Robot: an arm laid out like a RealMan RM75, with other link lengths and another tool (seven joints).
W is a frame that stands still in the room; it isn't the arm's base.
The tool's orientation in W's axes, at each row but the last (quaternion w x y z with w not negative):
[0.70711, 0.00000, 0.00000, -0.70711]
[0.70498, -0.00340, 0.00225, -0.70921]
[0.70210, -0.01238, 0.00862, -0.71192]
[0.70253, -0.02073, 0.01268, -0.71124]
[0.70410, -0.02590, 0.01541, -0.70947]
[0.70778, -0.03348, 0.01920, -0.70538]
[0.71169, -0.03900, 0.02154, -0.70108]
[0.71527, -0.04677, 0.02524, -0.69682]
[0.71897, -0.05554, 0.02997, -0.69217]
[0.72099, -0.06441, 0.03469, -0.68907]
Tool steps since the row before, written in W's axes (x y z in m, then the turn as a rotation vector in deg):
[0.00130, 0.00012, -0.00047, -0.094, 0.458, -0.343]
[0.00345, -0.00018, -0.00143, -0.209, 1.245, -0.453]
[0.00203, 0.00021, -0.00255, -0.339, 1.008, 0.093]
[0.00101, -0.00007, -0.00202, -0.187, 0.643, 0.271]
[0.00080, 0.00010, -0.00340, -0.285, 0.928, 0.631]
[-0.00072, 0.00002, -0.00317, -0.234, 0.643, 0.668]
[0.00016, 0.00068, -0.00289, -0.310, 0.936, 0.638]
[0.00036, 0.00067, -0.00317, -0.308, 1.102, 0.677]
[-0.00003, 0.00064, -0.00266, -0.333, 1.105, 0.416]
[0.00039, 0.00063, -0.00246, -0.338, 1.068, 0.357]
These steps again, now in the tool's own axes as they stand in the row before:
[-0.00012, 0.00130, -0.00047, -0.458, -0.094, -0.343]
[0.00016, 0.00346, -0.00140, -1.244, -0.213, -0.453]
[-0.00025, 0.00210, -0.00249, -1.003, -0.356, 0.088]
[0.00003, 0.00110, -0.00197, -0.637, -0.208, 0.269]
[-0.00016, 0.00100, -0.00335, -0.916, -0.329, 0.627]
[-0.00009, -0.00048, -0.00321, -0.630, -0.281, 0.662]
[-0.00075, 0.00042, -0.00285, -0.925, -0.350, 0.633]
[-0.00075, 0.00070, -0.00309, -1.090, -0.348, 0.677]
[-0.00073, 0.00032, -0.00262, -1.103, -0.341, 0.415]
[-0.00071, 0.00076, -0.00235, -1.068, -0.340, 0.354]

